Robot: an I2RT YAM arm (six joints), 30 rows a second.
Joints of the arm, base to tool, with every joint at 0 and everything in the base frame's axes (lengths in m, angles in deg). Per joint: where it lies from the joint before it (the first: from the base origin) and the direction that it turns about. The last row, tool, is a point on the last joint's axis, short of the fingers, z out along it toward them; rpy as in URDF.
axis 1: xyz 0 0 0.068 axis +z
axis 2: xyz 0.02 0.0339 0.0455 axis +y
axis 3: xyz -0.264 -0.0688 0 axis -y
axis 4: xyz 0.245 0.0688 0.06 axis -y
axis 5: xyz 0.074 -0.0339 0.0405 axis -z
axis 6: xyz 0.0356 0 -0.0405 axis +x
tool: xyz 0 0 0 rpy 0 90 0
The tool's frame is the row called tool.
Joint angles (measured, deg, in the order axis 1, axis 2, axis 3, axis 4, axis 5, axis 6), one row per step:
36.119 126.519 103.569 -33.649 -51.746 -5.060
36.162 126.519 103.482 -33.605 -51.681 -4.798
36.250 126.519 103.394 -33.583 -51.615 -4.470
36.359 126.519 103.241 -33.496 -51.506 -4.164
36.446 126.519 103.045 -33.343 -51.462 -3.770
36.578 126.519 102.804 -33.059 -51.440 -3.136
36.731 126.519 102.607 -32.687 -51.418 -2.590
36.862 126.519 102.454 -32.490 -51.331 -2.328
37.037 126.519 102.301 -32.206 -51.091 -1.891
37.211 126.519 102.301 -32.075 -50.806 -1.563
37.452 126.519 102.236 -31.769 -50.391 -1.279
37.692 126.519 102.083 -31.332 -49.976 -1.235
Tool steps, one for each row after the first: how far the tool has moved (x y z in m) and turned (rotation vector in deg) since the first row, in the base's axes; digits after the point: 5 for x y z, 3 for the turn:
-0.00030 0.00020 -0.00044 -0.118 0.221 -0.128
-0.00086 0.00066 -0.00091 -0.264 0.516 -0.247
-0.00156 0.00123 -0.00168 -0.434 0.770 -0.357
-0.00217 0.00166 -0.00259 -0.564 1.110 -0.499
-0.00297 0.00243 -0.00361 -0.675 1.593 -0.708
-0.00370 0.00346 -0.00431 -0.690 1.896 -0.850
-0.00442 0.00425 -0.00497 -0.772 2.035 -0.904
-0.00520 0.00537 -0.00560 -0.935 2.173 -1.092
-0.00587 0.00655 -0.00560 -1.105 2.197 -1.251
-0.00677 0.00819 -0.00582 -1.281 2.031 -1.395
-0.00768 0.00982 -0.00637 -1.384 1.632 -1.418

